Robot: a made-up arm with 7 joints. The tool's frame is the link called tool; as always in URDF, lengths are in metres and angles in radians. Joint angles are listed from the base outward.
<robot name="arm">
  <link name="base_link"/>
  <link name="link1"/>
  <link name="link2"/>
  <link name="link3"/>
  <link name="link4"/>
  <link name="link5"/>
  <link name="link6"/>
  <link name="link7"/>
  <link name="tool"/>
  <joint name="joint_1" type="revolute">
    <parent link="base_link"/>
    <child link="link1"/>
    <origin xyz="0 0 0.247" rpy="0 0 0"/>
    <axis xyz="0 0 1"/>
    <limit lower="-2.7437" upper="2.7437"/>
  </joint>
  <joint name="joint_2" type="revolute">
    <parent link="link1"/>
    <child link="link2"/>
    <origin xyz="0 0 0" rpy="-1.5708 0 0"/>
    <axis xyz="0 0 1"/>
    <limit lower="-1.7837" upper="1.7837"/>
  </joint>
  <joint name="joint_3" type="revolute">
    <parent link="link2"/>
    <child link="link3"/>
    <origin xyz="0 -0.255 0" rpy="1.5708 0 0"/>
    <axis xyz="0 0 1"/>
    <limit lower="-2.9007" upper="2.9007"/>
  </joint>
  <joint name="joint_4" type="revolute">
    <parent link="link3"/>
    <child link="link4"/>
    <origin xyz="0.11 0 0" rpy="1.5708 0 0"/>
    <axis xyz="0 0 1"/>
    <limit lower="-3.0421" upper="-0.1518"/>
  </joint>
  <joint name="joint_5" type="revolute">
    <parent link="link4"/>
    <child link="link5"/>
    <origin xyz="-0.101 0.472 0" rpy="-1.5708 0 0"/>
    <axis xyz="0 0 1"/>
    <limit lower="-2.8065" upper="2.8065"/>
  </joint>
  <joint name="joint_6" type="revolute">
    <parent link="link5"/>
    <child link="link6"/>
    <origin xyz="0 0 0" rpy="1.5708 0 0"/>
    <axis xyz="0 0 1"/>
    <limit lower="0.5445" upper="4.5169"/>
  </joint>
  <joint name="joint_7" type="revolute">
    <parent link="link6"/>
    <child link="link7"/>
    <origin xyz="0.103 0 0" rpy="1.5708 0 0"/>
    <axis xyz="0 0 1"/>
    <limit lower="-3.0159" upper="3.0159"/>
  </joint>
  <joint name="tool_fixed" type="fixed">
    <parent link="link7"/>
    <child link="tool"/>
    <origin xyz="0 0 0" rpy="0 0 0"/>
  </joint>
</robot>
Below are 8 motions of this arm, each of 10 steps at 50 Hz.
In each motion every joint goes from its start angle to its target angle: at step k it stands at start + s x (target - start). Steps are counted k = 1, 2, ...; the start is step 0. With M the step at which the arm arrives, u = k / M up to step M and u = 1 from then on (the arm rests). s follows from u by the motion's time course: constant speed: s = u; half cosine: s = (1 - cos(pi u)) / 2; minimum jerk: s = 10 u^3 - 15 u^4 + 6 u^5.
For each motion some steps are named. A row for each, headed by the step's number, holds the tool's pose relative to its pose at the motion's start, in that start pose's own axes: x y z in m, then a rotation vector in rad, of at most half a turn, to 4 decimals.
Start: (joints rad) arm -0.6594 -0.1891 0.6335 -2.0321 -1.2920 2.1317 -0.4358
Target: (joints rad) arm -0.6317 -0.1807 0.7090 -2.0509 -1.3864 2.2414 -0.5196
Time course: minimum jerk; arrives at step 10
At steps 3, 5, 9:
3: 0.0071 -0.0035 -0.0103 -0.0263 0.0229 -0.0318
5: 0.0209 -0.0115 -0.0318 -0.0814 0.0697 -0.0977
9: 0.0394 -0.0246 -0.0634 -0.1635 0.1363 -0.1942

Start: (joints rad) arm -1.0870 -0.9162 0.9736 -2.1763 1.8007 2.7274 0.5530
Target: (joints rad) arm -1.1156 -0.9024 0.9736 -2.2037 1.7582 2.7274 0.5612
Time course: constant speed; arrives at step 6
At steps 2, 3, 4, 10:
2: 0.0088 0.0025 0.0009 -0.0119 0.0178 -0.0009
3: 0.0132 0.0037 0.0013 -0.0179 0.0267 -0.0013
4: 0.0175 0.0050 0.0016 -0.0240 0.0355 -0.0017
10: 0.0263 0.0076 0.0023 -0.0362 0.0530 -0.0024

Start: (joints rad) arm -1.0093 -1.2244 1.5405 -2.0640 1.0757 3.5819 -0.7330
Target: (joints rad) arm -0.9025 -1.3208 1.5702 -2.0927 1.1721 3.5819 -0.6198
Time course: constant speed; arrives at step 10
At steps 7, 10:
7: 0.0172 -0.0290 -0.0336 0.0272 0.0454 0.0901
10: 0.0237 -0.0403 -0.0484 0.0391 0.0645 0.1287

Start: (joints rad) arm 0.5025 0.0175 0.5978 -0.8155 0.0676 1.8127 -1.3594
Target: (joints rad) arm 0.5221 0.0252 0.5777 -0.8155 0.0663 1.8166 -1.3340
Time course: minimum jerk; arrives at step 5
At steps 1, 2, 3, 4, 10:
1: -0.0002 0.0001 0.0003 0.0001 0.0000 0.0017
2: -0.0011 0.0003 0.0016 0.0008 0.0000 0.0093
3: -0.0023 0.0007 0.0035 0.0017 -0.0001 0.0199
4: -0.0031 0.0009 0.0048 0.0024 -0.0002 0.0274
10: -0.0033 0.0009 0.0051 0.0025 -0.0002 0.0291

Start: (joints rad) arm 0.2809 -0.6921 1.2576 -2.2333 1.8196 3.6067 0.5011
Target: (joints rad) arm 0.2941 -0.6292 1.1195 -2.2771 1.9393 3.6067 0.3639
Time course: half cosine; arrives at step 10
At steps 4, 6, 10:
4: 0.0242 -0.0015 0.0115 -0.0328 0.0459 0.0232
6: 0.0459 -0.0014 0.0210 -0.0639 0.0860 0.0440
10: 0.0701 0.0002 0.0309 -0.1006 0.1294 0.0673

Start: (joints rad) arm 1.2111 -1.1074 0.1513 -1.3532 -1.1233 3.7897 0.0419
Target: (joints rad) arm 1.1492 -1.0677 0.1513 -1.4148 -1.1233 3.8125 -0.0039
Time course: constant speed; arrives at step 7
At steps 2, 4, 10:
2: -0.0089 -0.0154 0.0024 0.0295 -0.0125 -0.0095
4: -0.0180 -0.0306 0.0042 0.0588 -0.0250 -0.0187
10: -0.0318 -0.0532 0.0056 0.1026 -0.0438 -0.0323

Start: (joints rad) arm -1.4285 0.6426 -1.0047 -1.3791 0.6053 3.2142 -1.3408
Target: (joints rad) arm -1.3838 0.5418 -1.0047 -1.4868 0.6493 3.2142 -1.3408
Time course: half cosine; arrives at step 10
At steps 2, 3, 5, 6, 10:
2: -0.0021 0.0010 -0.0010 0.0034 -0.0016 0.0115
3: -0.0044 0.0020 -0.0021 0.0074 -0.0034 0.0247
5: -0.0108 0.0043 -0.0051 0.0186 -0.0081 0.0600
6: -0.0141 0.0053 -0.0066 0.0249 -0.0105 0.0785
10: -0.0216 0.0067 -0.0101 0.0396 -0.0155 0.1199

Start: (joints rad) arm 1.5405 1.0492 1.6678 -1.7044 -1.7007 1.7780 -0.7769
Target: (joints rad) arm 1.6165 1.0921 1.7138 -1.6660 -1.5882 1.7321 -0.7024
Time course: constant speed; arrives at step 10
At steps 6, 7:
6: 0.0143 0.0066 -0.0220 0.0481 0.0818 0.0538
7: 0.0166 0.0076 -0.0256 0.0569 0.0953 0.0622

